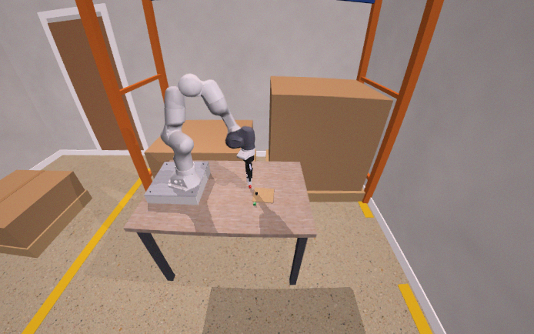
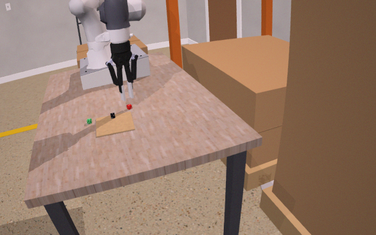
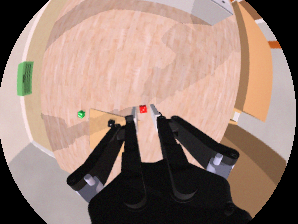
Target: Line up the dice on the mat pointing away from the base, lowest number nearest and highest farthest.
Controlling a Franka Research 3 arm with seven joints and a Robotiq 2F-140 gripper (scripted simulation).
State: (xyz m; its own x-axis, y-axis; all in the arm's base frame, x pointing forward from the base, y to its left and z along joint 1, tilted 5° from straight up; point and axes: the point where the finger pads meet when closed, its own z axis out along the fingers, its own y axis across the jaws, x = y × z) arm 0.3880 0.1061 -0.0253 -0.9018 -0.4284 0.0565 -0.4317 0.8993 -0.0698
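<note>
The red die lies 7 cm below my hand. The rest, counted from my hand: green die (7 cm ahead, 16 cm to the right, 7 cm below); tan mat (11 cm ahead, 6 cm to the right, 7 cm below); black die (6 cm ahead, 7 cm to the right, 6 cm below).
</note>
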